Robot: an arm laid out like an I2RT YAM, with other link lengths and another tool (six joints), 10 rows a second.
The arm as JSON. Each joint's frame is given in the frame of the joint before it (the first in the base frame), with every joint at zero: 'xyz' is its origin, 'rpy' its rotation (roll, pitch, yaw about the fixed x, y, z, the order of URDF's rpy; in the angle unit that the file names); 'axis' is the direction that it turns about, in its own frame. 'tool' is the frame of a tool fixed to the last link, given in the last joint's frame.
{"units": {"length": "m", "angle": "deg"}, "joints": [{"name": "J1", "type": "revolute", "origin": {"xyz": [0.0, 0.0, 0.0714], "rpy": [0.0, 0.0, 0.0]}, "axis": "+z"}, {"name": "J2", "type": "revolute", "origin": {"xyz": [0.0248, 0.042, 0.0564], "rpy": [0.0, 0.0, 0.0]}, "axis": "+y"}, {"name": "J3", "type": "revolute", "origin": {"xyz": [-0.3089, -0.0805, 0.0], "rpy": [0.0, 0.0, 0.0]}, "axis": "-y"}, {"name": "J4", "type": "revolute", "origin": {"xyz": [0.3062, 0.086, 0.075], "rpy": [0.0, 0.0, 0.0]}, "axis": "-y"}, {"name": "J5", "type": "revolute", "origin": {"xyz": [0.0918, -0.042, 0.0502], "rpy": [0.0, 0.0, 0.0]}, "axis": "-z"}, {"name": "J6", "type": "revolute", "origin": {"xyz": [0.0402, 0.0, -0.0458], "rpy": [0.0, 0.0, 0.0]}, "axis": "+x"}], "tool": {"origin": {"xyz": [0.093, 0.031, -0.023], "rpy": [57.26, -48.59, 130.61]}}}
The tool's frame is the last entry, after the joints.
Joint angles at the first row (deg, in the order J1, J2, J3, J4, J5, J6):
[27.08 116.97 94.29 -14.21 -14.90 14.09]
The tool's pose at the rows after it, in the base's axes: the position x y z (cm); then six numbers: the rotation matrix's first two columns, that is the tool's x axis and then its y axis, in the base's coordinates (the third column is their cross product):
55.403 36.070 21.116 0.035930 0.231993 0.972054 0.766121 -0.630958 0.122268
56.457 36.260 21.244 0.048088 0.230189 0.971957 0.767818 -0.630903 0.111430
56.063 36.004 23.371 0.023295 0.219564 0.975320 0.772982 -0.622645 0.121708
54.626 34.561 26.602 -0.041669 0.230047 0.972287 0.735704 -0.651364 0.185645
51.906 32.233 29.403 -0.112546 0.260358 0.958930 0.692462 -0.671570 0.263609
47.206 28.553 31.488 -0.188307 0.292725 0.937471 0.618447 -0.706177 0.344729
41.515 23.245 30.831 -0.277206 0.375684 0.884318 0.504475 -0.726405 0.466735
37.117 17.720 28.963 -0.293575 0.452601 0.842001 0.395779 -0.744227 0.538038
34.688 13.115 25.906 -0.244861 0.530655 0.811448 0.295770 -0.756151 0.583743
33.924 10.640 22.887 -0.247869 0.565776 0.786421 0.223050 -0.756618 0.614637
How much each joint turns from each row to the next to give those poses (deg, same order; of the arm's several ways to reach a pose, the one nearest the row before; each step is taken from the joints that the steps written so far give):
[-0.43 4.28 5.67 -2.81 0.13 -0.46]
[-0.36 2.33 4.02 -2.26 -0.56 0.09]
[-0.16 -1.80 0.42 -0.92 -0.70 -0.55]
[0.05 -6.48 -5.00 2.00 3.34 -0.63]
[-0.04 -8.85 -8.06 2.39 3.68 -1.91]
[-0.09 -13.30 -13.73 4.73 4.91 -1.54]
[-0.71 -16.03 -18.24 7.09 6.61 -4.45]
[-2.70 -13.60 -13.77 2.67 4.48 -3.11]
[-3.35 -8.59 -9.59 0.94 4.53 -1.82]
[-2.69 -3.46 -8.41 7.36 1.39 -1.88]

